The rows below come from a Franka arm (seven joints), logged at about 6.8 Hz.
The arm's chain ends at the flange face. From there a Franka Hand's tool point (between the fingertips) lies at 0.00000 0.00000 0.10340 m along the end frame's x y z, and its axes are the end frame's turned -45 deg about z.
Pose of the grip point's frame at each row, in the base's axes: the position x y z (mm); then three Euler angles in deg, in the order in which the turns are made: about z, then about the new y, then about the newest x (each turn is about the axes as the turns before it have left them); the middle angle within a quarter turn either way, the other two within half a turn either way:
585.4, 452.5, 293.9, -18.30, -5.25, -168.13
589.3, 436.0, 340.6, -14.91, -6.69, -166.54
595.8, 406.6, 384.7, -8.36, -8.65, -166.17
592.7, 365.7, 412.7, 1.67, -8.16, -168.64
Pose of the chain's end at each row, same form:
569.9, 435.2, 394.7, -62.27, 4.60, -167.87
571.8, 415.8, 440.5, -58.54, 4.65, -165.72
577.3, 384.3, 484.0, -51.82, 3.48, -164.10
578.9, 344.9, 513.0, -42.26, 2.15, -166.21

